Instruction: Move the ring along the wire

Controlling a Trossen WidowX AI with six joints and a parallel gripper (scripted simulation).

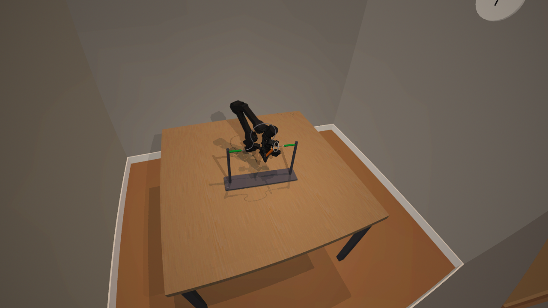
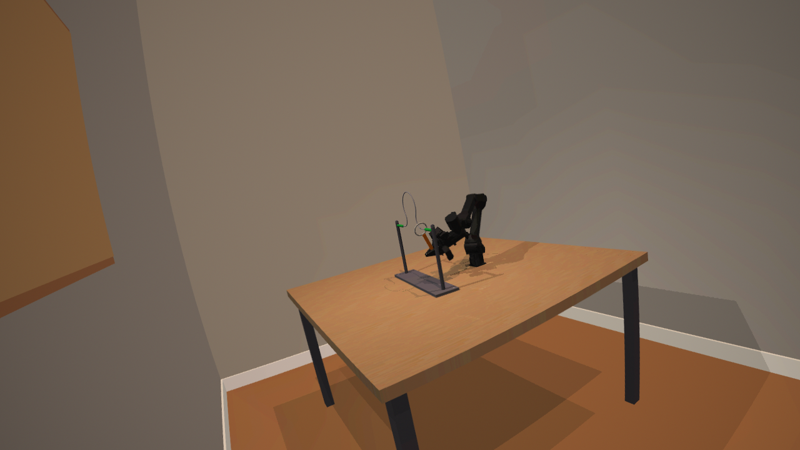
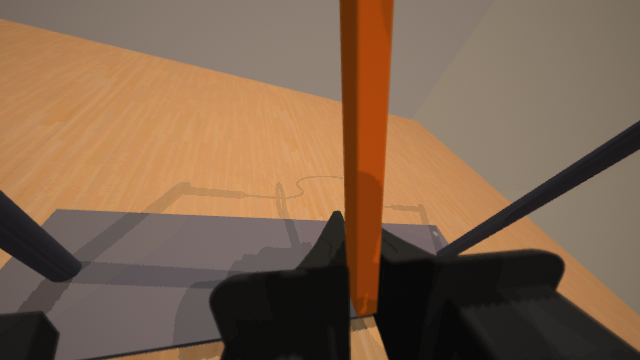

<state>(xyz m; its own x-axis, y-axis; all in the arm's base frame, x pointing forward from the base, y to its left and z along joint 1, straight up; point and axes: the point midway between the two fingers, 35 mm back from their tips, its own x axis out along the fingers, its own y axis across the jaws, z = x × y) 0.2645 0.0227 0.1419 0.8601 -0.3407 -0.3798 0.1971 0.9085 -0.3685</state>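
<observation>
The ring with orange handle is 10 mm ahead of my gripper tip, 40 mm to the left of it and 90 mm above it.
</observation>
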